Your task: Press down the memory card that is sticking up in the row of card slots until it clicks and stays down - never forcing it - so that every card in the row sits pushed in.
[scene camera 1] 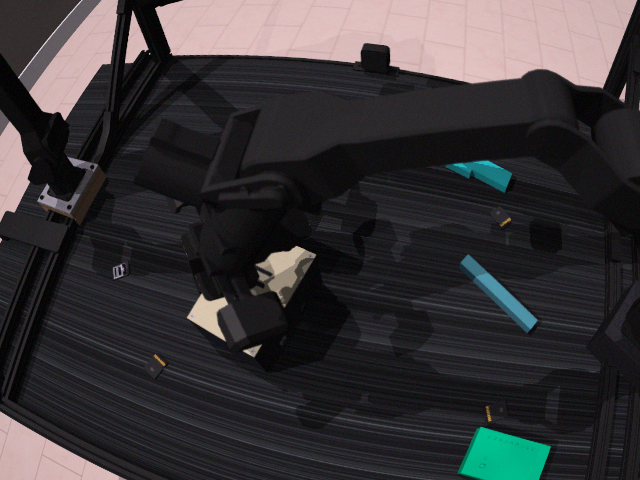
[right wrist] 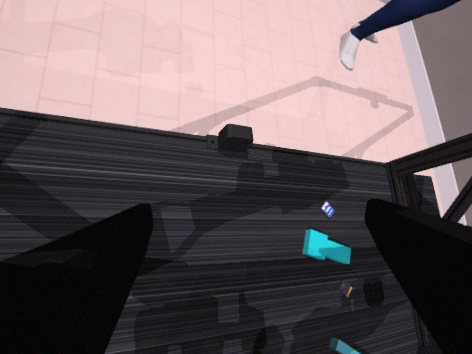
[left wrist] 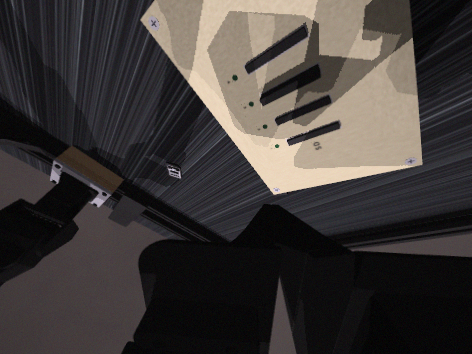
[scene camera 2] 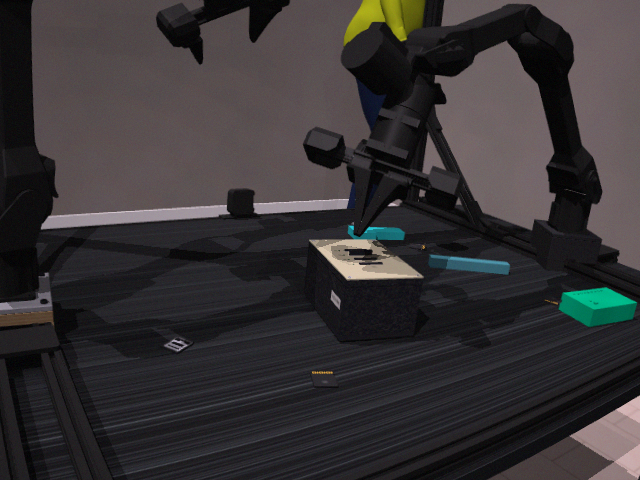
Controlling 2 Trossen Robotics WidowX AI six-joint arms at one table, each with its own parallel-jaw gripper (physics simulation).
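Note:
A dark box with a cream top stands on the table, with a row of several dark slots. In the left wrist view the second slot from the top holds a card that looks thicker and taller than the others. The others look low; exact heights are unclear. My left gripper is shut and empty, its tips a little above the box top in scene camera 2. In scene camera 1 its arm hides most slots. My right gripper is open and empty, high above the table.
A teal block, a blue bar and a green box lie right of the cream-topped box. Loose cards lie about, including a black one and a white-marked one.

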